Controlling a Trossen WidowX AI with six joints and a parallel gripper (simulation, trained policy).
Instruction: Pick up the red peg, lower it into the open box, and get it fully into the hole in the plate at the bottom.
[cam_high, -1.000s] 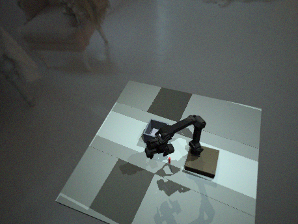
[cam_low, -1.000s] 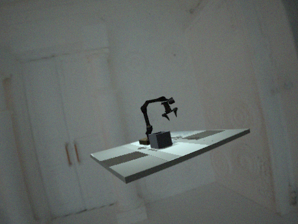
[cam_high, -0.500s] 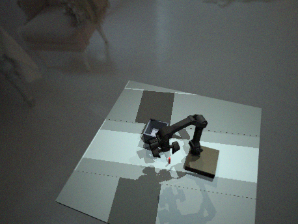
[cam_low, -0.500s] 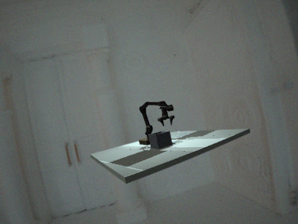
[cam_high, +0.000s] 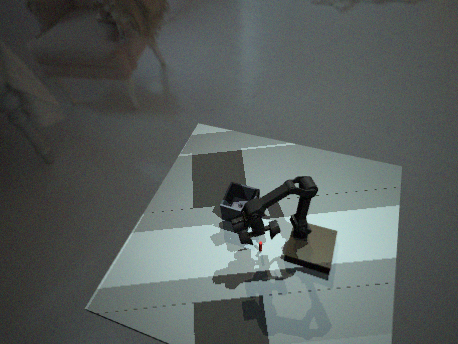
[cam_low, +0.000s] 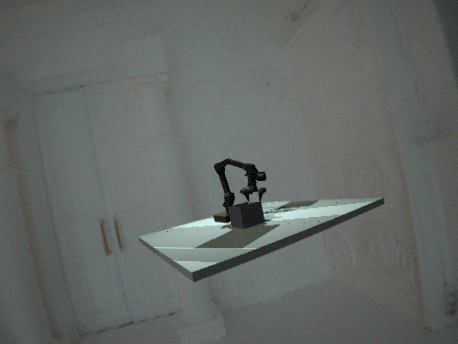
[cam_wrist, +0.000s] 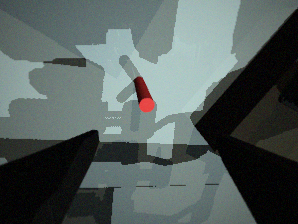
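Now: the red peg 70 mm below my gripper tip, 10 mm to the right of it and 10 mm ahead of it. From my gripper tip the other things lie so: pale plate 220 mm to the right, 140 mm ahead, 70 mm below.
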